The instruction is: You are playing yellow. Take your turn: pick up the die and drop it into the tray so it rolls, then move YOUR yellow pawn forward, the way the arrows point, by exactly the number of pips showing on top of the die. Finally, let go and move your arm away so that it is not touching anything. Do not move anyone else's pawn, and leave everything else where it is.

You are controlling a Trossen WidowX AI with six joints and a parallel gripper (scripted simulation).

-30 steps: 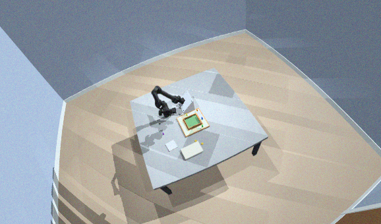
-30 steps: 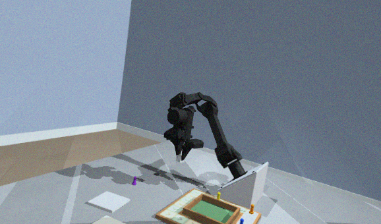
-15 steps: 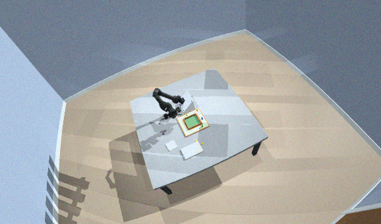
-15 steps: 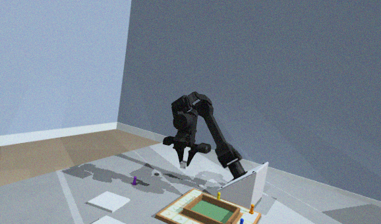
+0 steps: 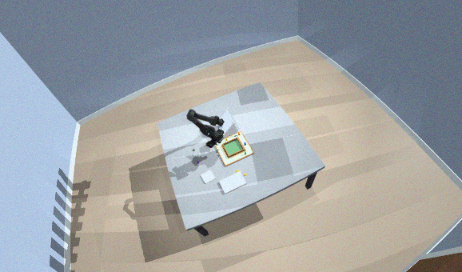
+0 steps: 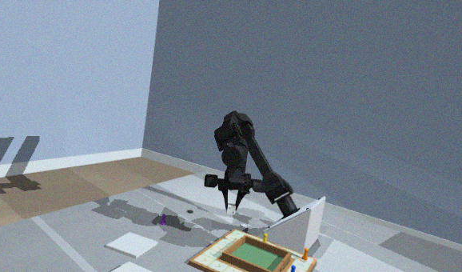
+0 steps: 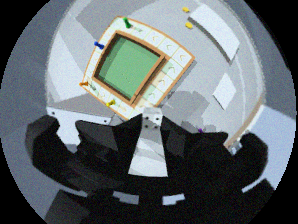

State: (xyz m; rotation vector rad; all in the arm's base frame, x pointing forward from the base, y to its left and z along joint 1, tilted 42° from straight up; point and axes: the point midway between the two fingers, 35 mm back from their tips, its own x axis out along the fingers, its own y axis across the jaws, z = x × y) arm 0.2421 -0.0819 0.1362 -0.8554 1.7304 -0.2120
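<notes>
Right now my gripper tip is 7 cm past the yellow pawn, 11 cm to the right of it and 8 cm above it. Also, from my gripper tip: purple pawn 1 cm ahead, 23 cm to the right, 10 cm below; then green tray 5 cm ahead, 12 cm to the left, 11 cm below; then white die right at my gripper tip.
</notes>
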